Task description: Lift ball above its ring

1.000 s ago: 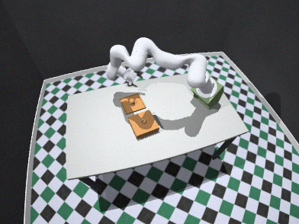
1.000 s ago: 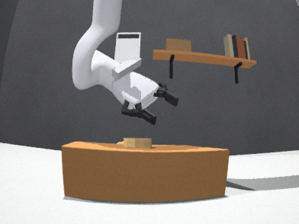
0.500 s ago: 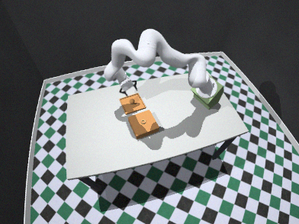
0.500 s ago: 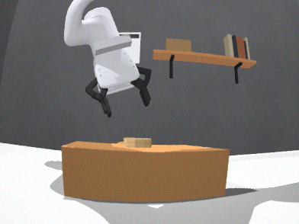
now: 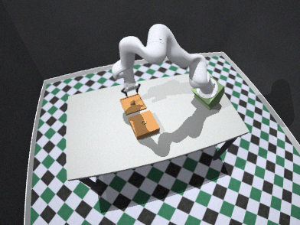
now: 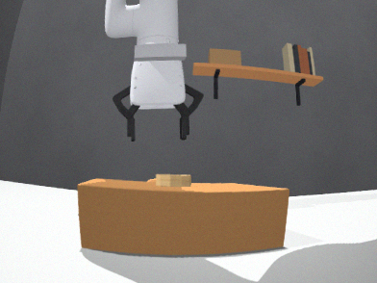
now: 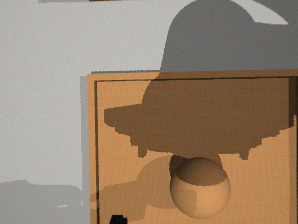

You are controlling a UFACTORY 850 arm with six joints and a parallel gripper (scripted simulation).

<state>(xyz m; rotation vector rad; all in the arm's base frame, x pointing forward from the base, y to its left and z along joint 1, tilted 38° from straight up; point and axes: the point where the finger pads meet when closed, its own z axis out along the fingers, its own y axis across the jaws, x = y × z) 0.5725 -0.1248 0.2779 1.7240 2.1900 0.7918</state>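
Right now my hand is 100 mm above the ball. From my hand the other things lie so: block: 90 mm behind, 250 mm to the left, 90 mm below.
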